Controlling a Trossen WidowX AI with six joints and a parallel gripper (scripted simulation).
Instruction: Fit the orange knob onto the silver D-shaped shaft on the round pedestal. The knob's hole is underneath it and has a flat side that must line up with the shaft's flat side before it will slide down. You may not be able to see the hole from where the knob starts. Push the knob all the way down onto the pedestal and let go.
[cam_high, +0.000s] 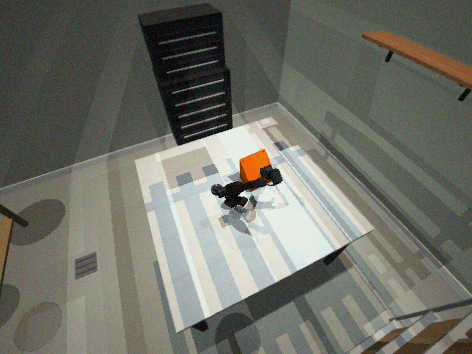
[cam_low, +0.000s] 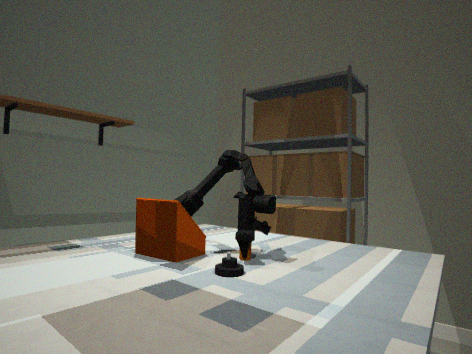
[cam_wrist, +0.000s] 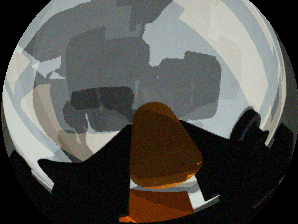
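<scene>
Now: gripper tip 3 cm below the orange knob. From my gripper tip the other things lie so: round pedestal: 7 cm ahead, 16 cm to the right, 2 cm above.
</scene>
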